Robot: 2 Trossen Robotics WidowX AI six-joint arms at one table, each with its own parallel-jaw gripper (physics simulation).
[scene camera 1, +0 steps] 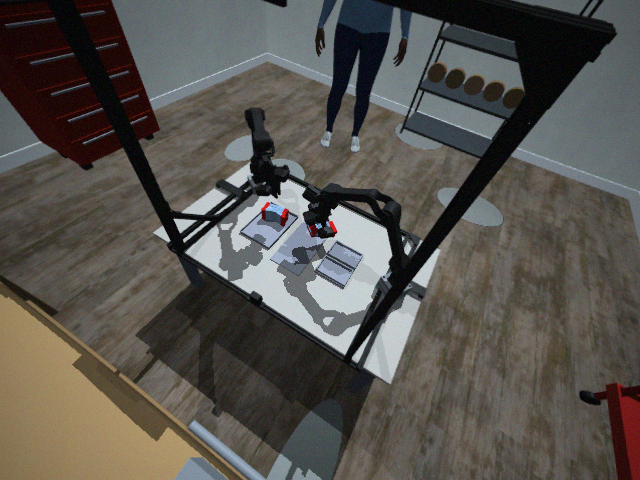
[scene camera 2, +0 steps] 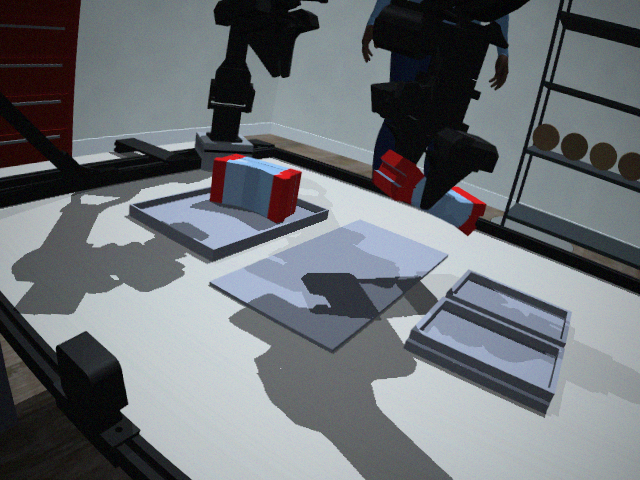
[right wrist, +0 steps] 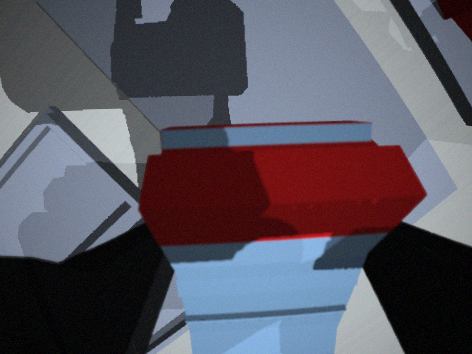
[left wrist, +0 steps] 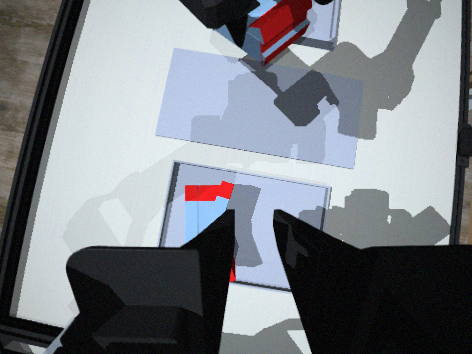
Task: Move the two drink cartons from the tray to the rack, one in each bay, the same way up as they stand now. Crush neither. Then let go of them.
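Frame: origin at the left arm's base, x left, y ahead, z down, level; metres.
Where they show: left gripper, fingertip midpoint: [scene camera 1: 278, 196] [scene camera 2: 281, 77] [left wrist: 253, 216]; right gripper, fingertip midpoint: [scene camera 1: 316, 230] [scene camera 2: 410, 196] [right wrist: 265, 218]; left arm's base at its link origin: [scene camera 1: 258, 179] [scene camera 2: 223, 138].
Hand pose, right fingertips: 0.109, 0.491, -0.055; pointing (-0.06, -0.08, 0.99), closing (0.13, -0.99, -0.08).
Each offset is from my right fingertips to the top centre of the thing, as dx, dy, dz.
One blue carton with red ends {-0.118, -0.225, +0.037} [scene camera 1: 275, 213] [scene camera 2: 250, 180] [left wrist: 205, 220] stands on the tray {-0.155, -0.200, +0.095} [scene camera 1: 258, 232] [scene camera 2: 170, 211] [left wrist: 295, 200]. My left gripper [scene camera 1: 276, 195] [scene camera 2: 281, 74] [left wrist: 253, 216] hangs above the tray, its fingers partly apart with nothing between them; the carton shows partly behind one finger in the left wrist view. My right gripper [scene camera 2: 426, 198] [right wrist: 265, 218] is shut on the other carton [scene camera 1: 333, 227] [scene camera 2: 395, 173] [left wrist: 280, 30] [right wrist: 280, 190], tilted in the air. The two-bay rack {+0.064, +0.147, +0.091} [scene camera 1: 338, 262] [scene camera 2: 480, 374] [right wrist: 95, 150] has no carton in either bay.
A thin flat plate [scene camera 1: 289, 253] [scene camera 2: 413, 248] [left wrist: 200, 85] [right wrist: 300, 50] lies between the tray and the rack. A black block [scene camera 2: 90, 366] sits on the table's front rail in scene camera 2. Dark frame posts and rails surround the table. A person stands behind it.
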